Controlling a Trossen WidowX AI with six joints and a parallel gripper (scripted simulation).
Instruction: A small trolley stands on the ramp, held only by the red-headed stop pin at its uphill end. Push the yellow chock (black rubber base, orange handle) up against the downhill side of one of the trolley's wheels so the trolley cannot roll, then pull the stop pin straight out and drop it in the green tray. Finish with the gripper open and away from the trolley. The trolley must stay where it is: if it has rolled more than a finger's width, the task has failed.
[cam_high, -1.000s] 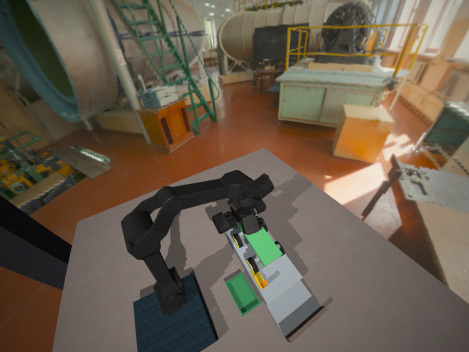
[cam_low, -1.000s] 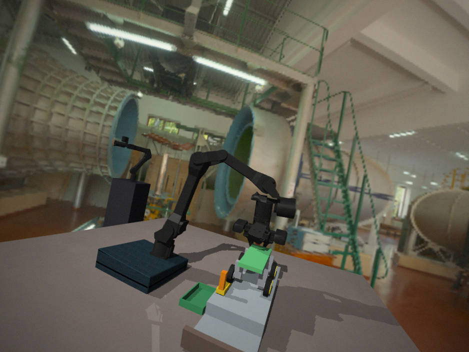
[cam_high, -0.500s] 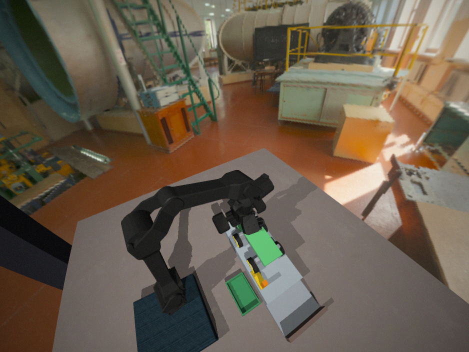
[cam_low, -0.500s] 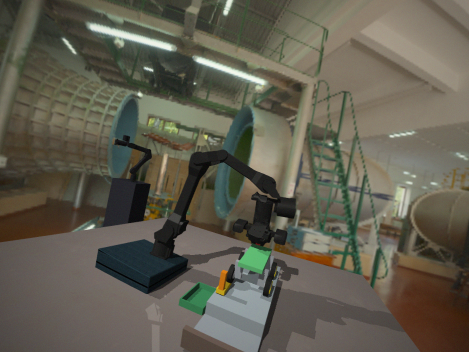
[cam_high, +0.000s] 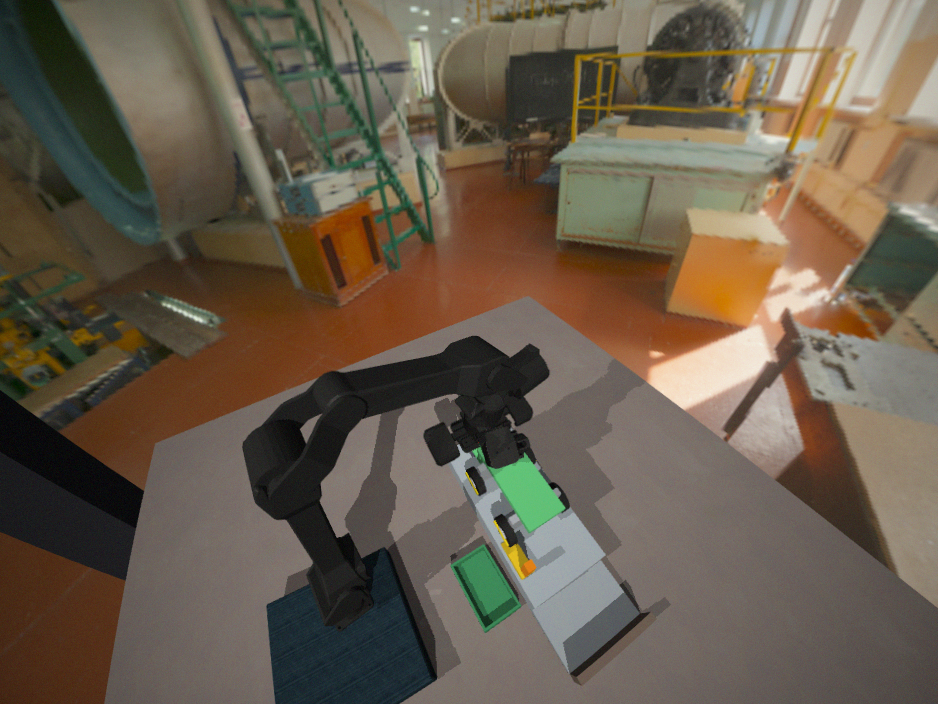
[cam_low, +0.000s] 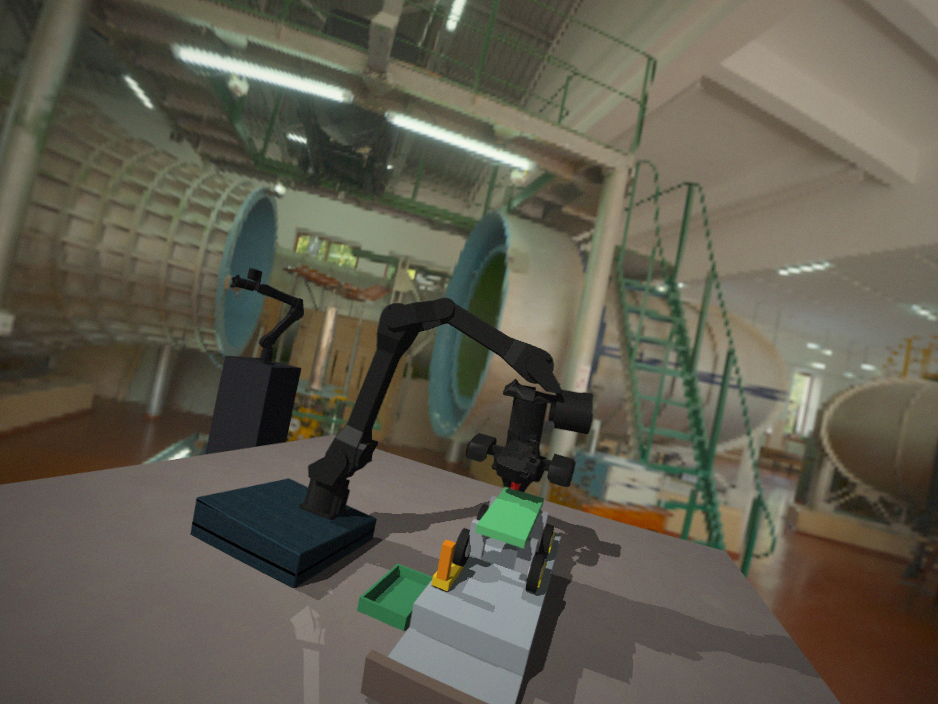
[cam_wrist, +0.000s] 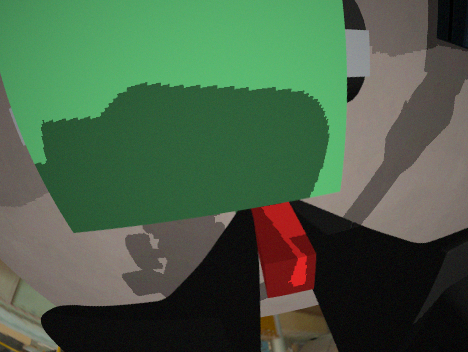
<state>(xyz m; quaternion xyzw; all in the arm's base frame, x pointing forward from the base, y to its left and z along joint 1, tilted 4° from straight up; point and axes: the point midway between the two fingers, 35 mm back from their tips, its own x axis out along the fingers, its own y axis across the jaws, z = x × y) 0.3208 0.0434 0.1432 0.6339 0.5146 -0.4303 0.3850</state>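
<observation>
The green tray is 130 mm behind my gripper tip, 180 mm to the right of it and 140 mm below it. Also, from my gripper tip: grey ramp (120 mm to the right, 90 mm below); red-headed stop pin (right at my gripper tip); trolley (110 mm to the right, 20 mm below).
</observation>
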